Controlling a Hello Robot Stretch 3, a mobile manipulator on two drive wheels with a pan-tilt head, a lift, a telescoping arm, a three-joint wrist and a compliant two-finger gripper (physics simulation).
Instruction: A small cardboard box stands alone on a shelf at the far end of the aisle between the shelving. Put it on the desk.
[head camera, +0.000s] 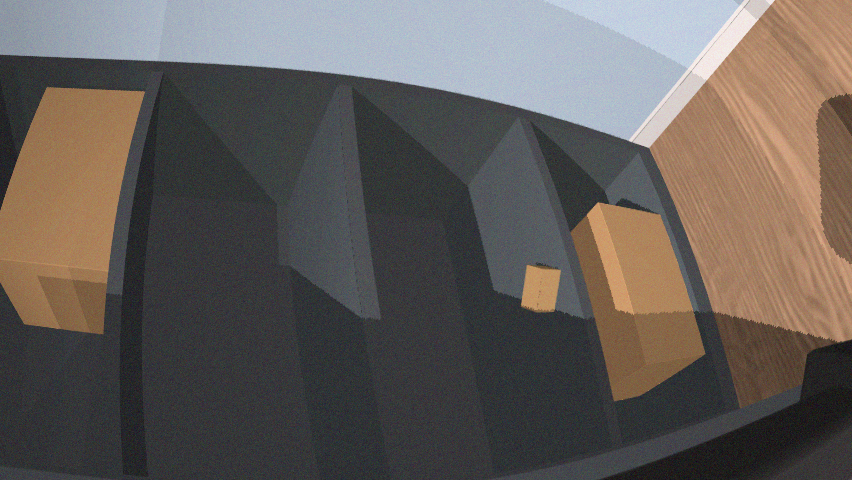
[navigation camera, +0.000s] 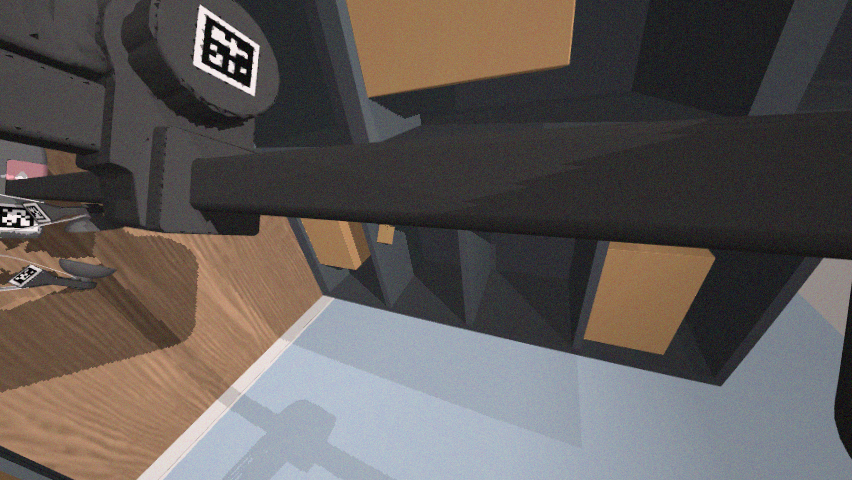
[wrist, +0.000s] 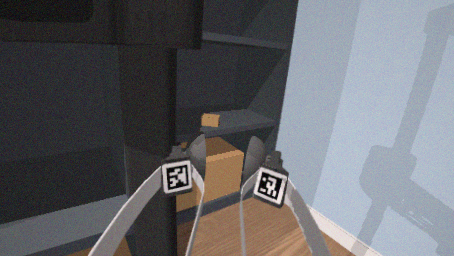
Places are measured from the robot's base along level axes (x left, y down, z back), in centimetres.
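Pixels of known places: gripper, between the fingertips: (navigation camera: 118, 247).
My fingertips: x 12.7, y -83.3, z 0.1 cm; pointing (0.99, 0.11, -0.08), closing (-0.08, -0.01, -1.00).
Behind a point stands the place of what it marks.
The small cardboard box (head camera: 540, 288) @[x 104.7, y -58.2, z 2.8 cm] (navigation camera: 385, 234) @[x 104.7, y -57.6, z 2.8 cm] (wrist: 210, 120) stands alone on a grey shelf board (head camera: 515, 214) @[x 123.7, y -53.4, z -13.4 cm] (wrist: 240, 120), one level above a large cardboard box. The head and navigation views show the shelving turned on its side. My gripper (wrist: 226, 151) @[x 12.7, y -83.3, z 0.1 cm] is open and empty. In the wrist view the small box shows beyond the fingertips, a little above and left of the middle between them. The fingers are apart from it. In the navigation view the gripper (navigation camera: 98, 241) shows at the left edge, over the wooden floor. The desk does not show in these views.
A large cardboard box (head camera: 649, 280) @[x 101.8, y -24.4, z 0.3 cm] (navigation camera: 336, 241) @[x 104.1, y -28.1, z -3.3 cm] (wrist: 222, 172) stands on the lowest level under the small one. Another large box (head camera: 71, 178) @[x 109.1, y -157.2, z -11.0 cm] (navigation camera: 649, 298) @[x 108.6, y -160.7, z -10.3 cm] stands higher up. A blue wall (head camera: 357, 35) @[x 116.5, y -98.3, z -47.9 cm] (navigation camera: 476, 411) @[x 96.9, y -109.3, z -60.3 cm] (wrist: 325, 100) closes the shelving's end. Wooden floor (head camera: 715, 208) @[x 95.7, y 0.0, z -20.4 cm] (navigation camera: 238, 286) @[x 72.9, y -0.1, z -27.2 cm] (wrist: 225, 232) lies beside it.
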